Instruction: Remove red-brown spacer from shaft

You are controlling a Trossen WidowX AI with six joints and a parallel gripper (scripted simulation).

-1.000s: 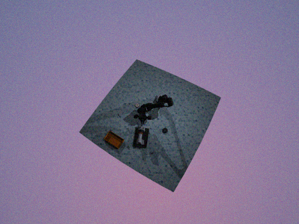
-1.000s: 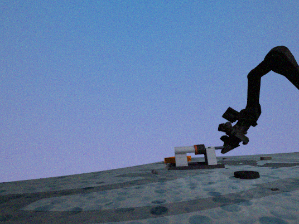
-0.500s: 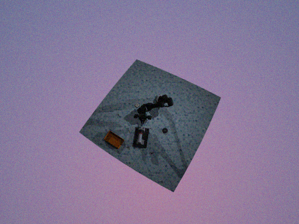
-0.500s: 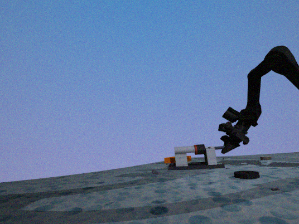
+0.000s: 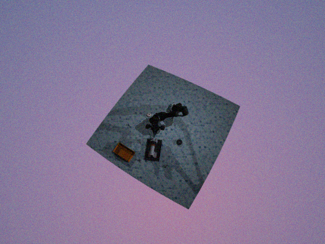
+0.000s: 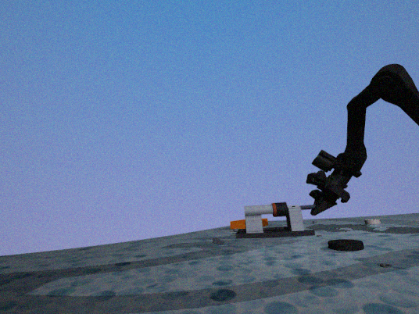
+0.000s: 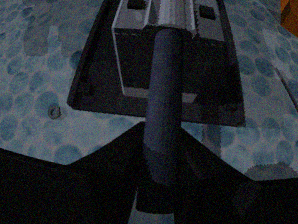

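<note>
Now: the dark shaft 4 cm ahead of my gripper tip, 1 cm to the left of it and 3 cm above it. Also, from my gripper tip: thin dark rod: 11 cm ahead, 13 cm to the right, 5 cm below; then dark disc: 5 cm behind, 25 cm to the left, 5 cm below; then orange tray: 29 cm ahead, 22 cm to the right, 4 cm below.
</note>
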